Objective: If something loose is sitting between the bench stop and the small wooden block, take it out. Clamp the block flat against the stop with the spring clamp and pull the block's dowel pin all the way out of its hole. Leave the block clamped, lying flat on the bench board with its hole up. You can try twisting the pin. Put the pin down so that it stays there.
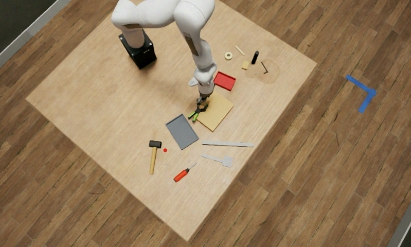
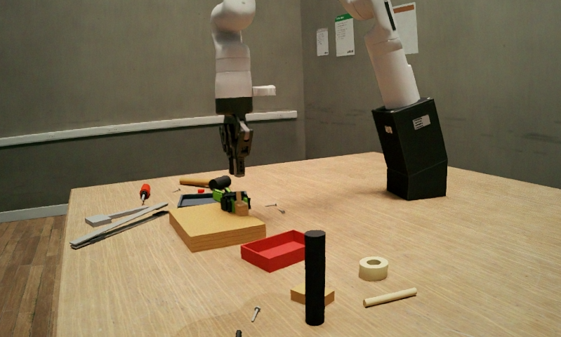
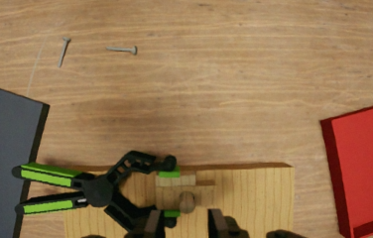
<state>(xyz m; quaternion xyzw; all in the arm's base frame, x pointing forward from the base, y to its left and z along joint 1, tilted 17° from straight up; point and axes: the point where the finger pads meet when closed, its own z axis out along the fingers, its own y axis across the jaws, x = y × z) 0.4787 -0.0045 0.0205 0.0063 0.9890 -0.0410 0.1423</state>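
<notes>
Now: hand 7 cm above the dowel pin. The rest, counted from my hand: wooden block: 9 cm below; then tan bench board: 11 cm below, 5 cm ahead, 1 cm to the right; then red tray: 18 cm to the left, 12 cm below.
</notes>
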